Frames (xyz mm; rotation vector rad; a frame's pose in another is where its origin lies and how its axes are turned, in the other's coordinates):
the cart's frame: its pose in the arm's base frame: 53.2 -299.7 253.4 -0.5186 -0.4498 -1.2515
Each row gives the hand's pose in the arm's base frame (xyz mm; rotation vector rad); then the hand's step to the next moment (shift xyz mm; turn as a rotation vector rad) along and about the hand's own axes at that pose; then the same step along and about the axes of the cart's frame.
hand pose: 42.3 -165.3 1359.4 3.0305 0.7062 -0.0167
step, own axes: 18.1 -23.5 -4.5 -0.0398 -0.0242 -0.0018
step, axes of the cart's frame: -18.9 11.9 20.0 -0.0140 -0.0441 0.0058
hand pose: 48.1 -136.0 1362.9 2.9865 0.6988 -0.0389
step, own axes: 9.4 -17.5 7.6 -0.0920 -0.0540 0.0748
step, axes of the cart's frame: -20.0 6.1 4.1 -0.0722 -0.0938 -0.0544
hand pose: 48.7 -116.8 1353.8 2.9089 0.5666 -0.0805
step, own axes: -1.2 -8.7 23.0 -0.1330 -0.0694 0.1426
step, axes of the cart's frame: -17.8 -1.0 -17.0 -0.1118 -0.1324 -0.1132
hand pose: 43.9 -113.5 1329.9 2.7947 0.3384 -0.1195
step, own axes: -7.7 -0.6 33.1 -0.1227 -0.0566 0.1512
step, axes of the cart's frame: -11.0 -7.7 -31.2 -0.1022 -0.1222 -0.1254
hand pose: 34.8 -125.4 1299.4 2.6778 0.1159 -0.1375
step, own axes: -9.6 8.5 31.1 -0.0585 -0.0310 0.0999
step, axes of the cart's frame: 0.7 -12.9 -31.1 -0.0582 -0.0595 -0.0862
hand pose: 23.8 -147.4 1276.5 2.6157 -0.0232 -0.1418
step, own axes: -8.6 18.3 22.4 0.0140 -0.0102 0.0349
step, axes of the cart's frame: 12.3 -15.3 -22.9 -0.0117 0.0122 -0.0351
